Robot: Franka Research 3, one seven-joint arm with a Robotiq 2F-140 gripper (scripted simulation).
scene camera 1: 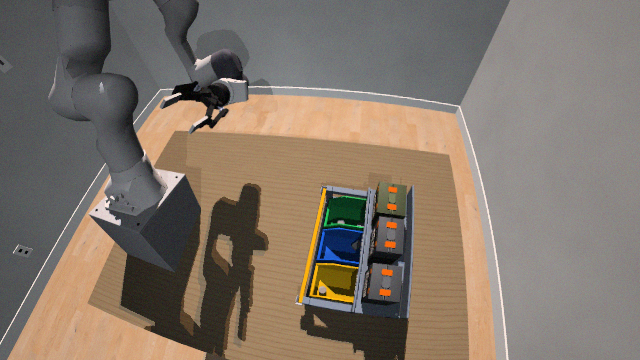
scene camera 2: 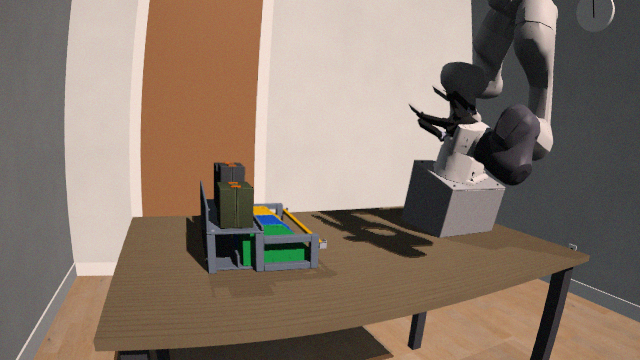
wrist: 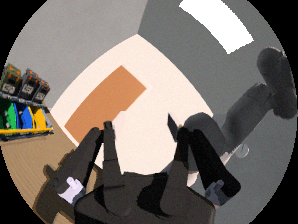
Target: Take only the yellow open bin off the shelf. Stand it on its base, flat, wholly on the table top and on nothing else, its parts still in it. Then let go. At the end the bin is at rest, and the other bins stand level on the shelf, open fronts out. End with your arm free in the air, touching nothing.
Labels:
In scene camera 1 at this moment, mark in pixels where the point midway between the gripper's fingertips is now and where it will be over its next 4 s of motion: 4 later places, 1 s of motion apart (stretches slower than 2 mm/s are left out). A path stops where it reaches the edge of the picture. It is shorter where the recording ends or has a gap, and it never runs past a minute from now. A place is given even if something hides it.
My gripper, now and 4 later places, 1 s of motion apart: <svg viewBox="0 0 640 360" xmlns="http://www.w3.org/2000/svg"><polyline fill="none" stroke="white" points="176,116 155,134 175,152 207,173 246,194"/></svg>

